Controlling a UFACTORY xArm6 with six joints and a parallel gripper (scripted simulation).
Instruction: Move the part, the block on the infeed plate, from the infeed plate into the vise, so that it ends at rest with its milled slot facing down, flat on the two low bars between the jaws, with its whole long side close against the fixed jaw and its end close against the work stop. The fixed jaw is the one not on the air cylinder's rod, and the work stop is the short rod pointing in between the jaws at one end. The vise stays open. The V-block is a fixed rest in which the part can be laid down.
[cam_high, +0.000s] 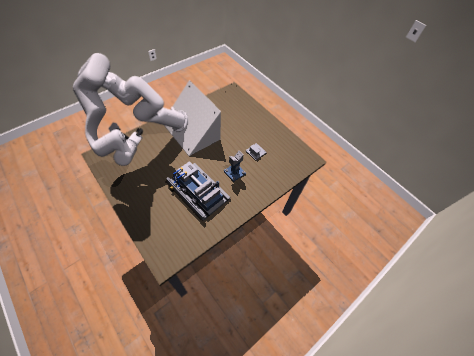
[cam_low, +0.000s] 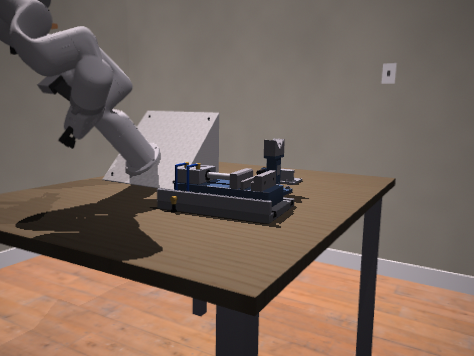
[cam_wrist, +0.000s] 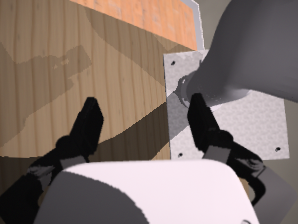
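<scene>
Now: the part 280 mm ahead of my hand, 600 mm to the left of it and 160 mm below it. Round my hand: air cylinder: 260 mm ahead, 170 mm to the left, 100 mm below; then vise base rail: 370 mm ahead, 100 mm to the left, 150 mm below; then cylinder rod: 340 mm ahead, 180 mm to the left, 100 mm below.
</scene>
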